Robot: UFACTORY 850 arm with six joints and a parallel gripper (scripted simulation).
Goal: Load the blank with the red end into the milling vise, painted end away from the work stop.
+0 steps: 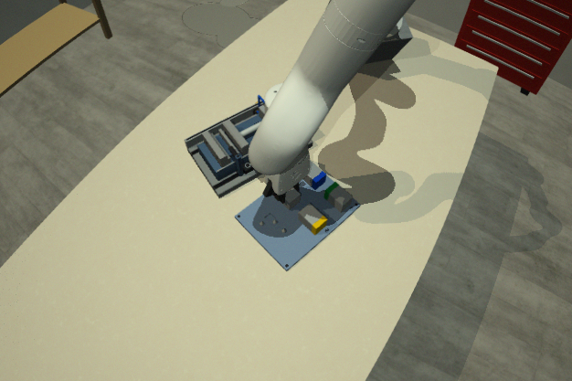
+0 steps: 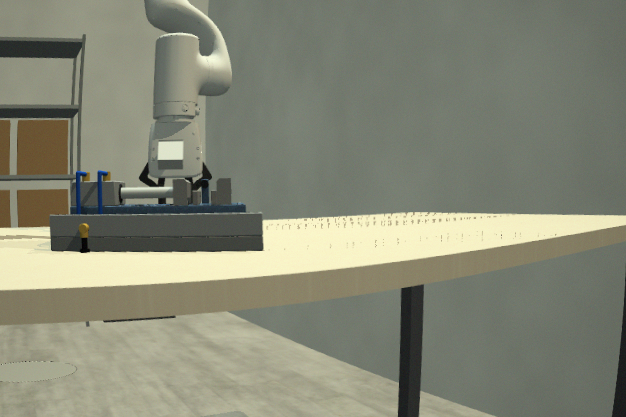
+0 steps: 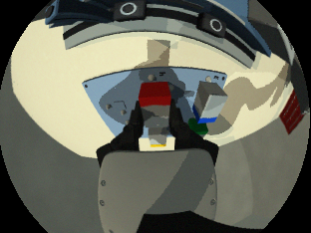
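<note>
Now: hand 5 cm above the blue infeed plate, 4 cm to the right of it and 2 cm short of it. The rest, counted from my hand: yellow-ended blank (9 cm to the left, 3 cm below, 3 cm ahead); red-ended blank (2 cm below); blue-ended blank (9 cm behind, 3 cm to the left, 3 cm below).
</note>
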